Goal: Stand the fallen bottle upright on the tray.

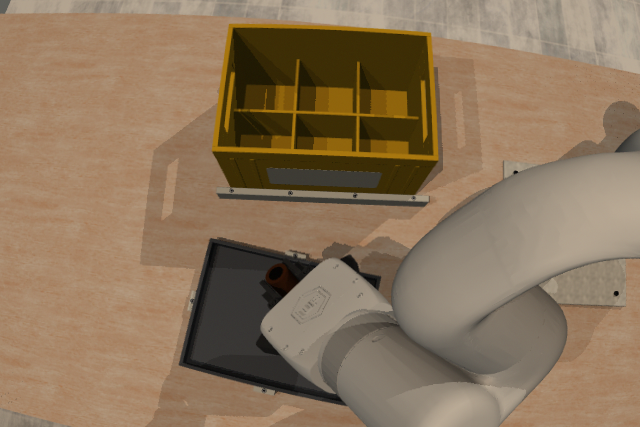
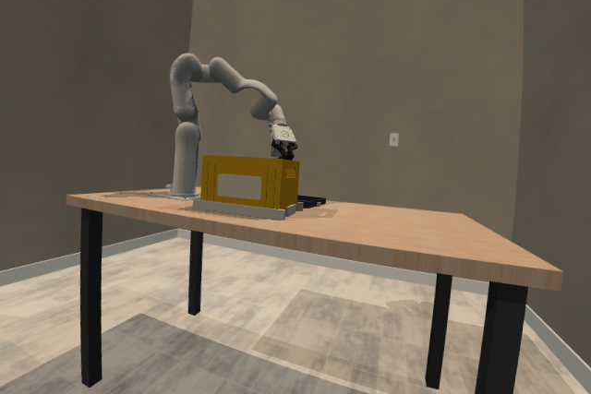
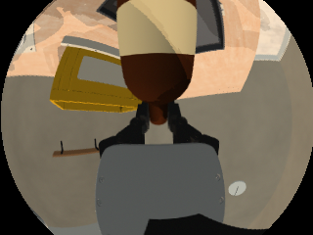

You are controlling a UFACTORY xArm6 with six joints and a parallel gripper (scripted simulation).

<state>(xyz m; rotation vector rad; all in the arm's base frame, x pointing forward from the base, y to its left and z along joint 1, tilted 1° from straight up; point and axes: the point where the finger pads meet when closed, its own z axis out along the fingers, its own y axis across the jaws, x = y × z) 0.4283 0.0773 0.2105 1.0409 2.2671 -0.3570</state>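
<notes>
The brown bottle is 2 cm behind my hand, 3 cm to the left of it and 5 cm below it. Also, from my hand: yellow crate: 6 cm behind, 25 cm to the right, 12 cm below; then dark tray: 2 cm ahead, 3 cm to the left, 19 cm below.
</notes>
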